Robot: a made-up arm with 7 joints.
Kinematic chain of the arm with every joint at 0, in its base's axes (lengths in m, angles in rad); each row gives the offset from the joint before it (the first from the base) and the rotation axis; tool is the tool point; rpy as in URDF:
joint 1: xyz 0.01 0.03 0.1 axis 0 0.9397 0.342
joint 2: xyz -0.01 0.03 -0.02 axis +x
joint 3: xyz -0.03 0 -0.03 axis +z
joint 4: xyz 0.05 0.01 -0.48 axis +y
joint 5: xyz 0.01 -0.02 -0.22 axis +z
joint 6: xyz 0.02 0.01 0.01 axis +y
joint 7: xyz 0.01 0 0.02 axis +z
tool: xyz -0.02 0 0.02 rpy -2.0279 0.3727 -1.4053
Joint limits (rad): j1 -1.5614..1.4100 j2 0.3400..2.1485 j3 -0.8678..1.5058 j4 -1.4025..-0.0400 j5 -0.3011..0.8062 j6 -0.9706..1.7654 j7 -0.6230..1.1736
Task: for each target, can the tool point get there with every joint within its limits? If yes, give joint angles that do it. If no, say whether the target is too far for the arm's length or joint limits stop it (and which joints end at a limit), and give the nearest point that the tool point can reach.
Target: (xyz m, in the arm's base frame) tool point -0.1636 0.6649 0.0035
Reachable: yes | joints 0.9548 1.5115 -0.3094 -0.7109 0.4946 0.6885 0.4919
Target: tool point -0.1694 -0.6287 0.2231
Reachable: no: joint limits stop it (at a limit: joint 1, joint 2, joint 3, joint 4, joint 5, joint 7) | nearest point -0.4748 -0.1013 -0.1415 | short by 0.710 m
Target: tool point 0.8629 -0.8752 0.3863
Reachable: no: too far | nearest point 0.6218 -0.1934 0.1513 | short by 0.760 m
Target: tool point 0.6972 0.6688 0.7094
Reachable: no: too far | nearest point 0.4884 0.5098 0.4193 | short by 0.391 m
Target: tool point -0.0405 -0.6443 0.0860
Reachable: no: joint limits stop it (at a limit: joint 1, joint 2, joint 3, joint 4, joint 6, joint 7) | nearest point 0.5194 -0.2094 0.1333 | short by 0.711 m
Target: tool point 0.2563 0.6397 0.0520
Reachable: yes | joints -0.3129 1.4354 -0.0351 -0.7549 0.5858 0.2881 1.0185
